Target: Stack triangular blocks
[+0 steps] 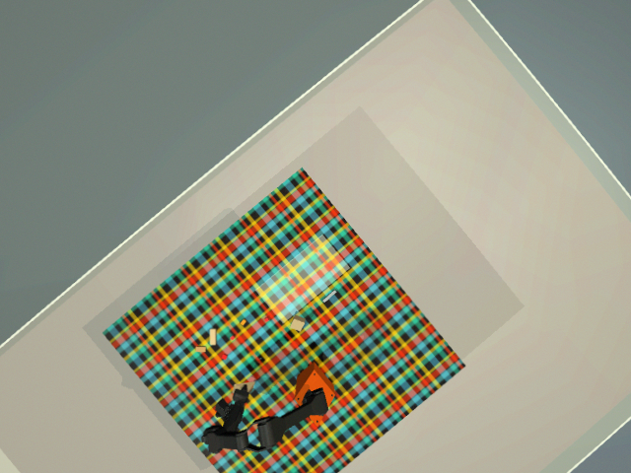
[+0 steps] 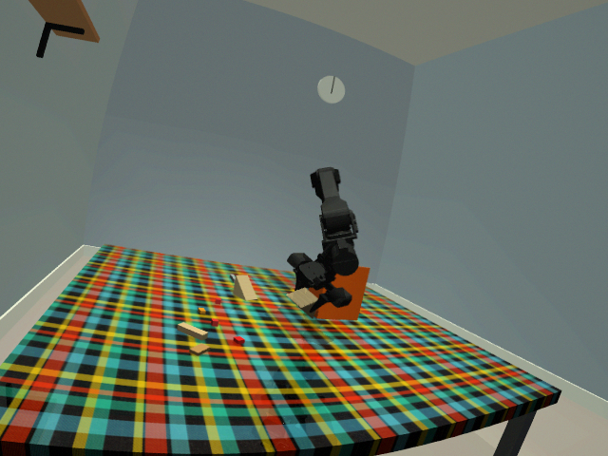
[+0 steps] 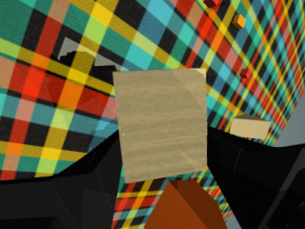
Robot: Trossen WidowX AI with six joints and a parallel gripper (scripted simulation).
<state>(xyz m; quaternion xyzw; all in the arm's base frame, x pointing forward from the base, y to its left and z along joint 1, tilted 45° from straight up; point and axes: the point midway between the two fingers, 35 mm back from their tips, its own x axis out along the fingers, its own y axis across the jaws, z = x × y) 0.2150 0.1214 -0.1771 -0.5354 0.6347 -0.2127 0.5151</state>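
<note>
Now: the triangular block 1 cm behind my gripper tip and 1 cm above it. The rest, counted from my gripper tip: orange cube 22 cm ahead, 17 cm to the right, 10 cm below.
</note>
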